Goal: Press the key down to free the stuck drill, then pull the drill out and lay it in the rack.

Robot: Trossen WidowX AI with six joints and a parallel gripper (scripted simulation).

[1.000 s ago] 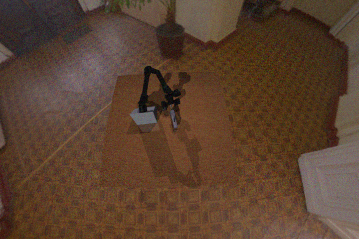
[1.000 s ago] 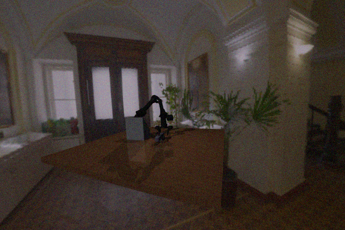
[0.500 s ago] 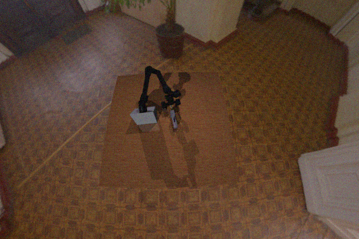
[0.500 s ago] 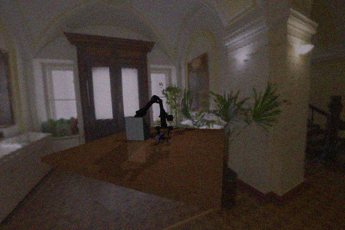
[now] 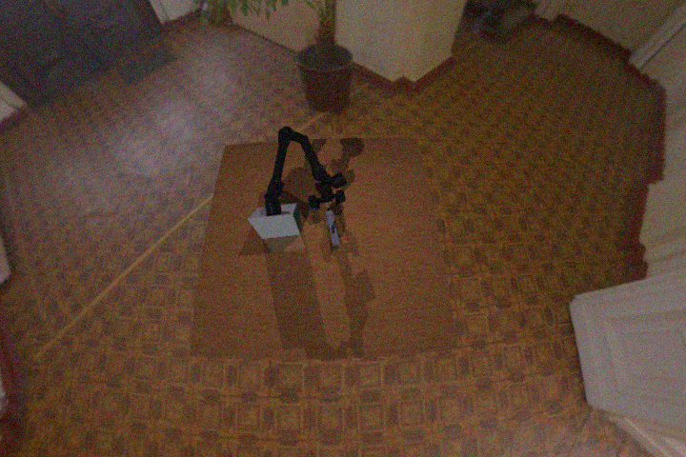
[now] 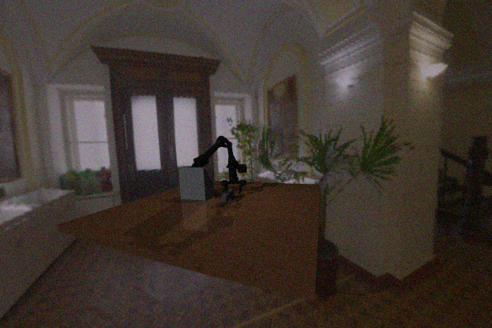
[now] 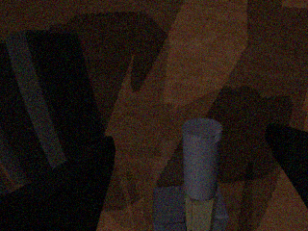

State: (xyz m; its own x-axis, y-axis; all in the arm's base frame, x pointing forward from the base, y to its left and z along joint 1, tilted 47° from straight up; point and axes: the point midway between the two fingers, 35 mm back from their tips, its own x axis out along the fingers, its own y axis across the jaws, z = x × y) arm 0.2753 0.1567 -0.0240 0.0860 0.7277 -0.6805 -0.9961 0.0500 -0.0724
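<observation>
Now: the grey rack 80 mm behind my gripper tip and 30 mm to the left of it. From my gripper tip the other things lie so: sleeve fixture 140 mm to the right, 20 mm above.
</observation>
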